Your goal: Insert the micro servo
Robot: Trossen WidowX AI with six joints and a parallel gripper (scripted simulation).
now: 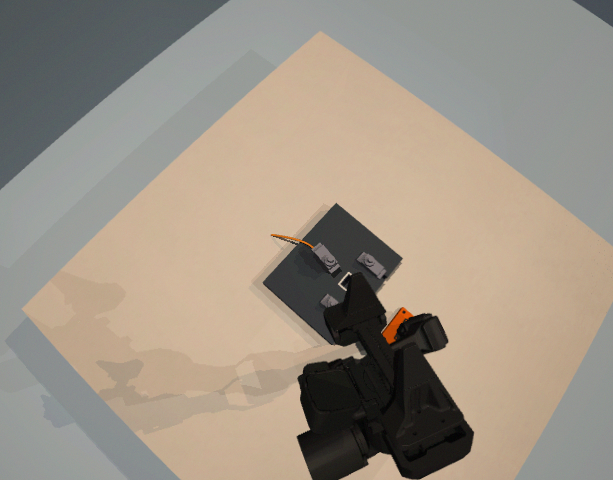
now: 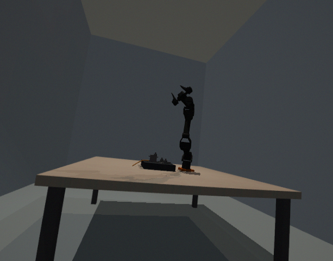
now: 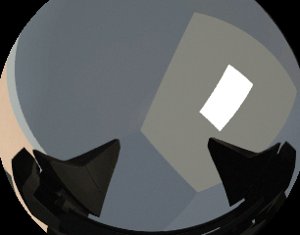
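Right now my gripper tip is 630 mm above the deck, 140 mm to the left of it and 90 mm short of it.
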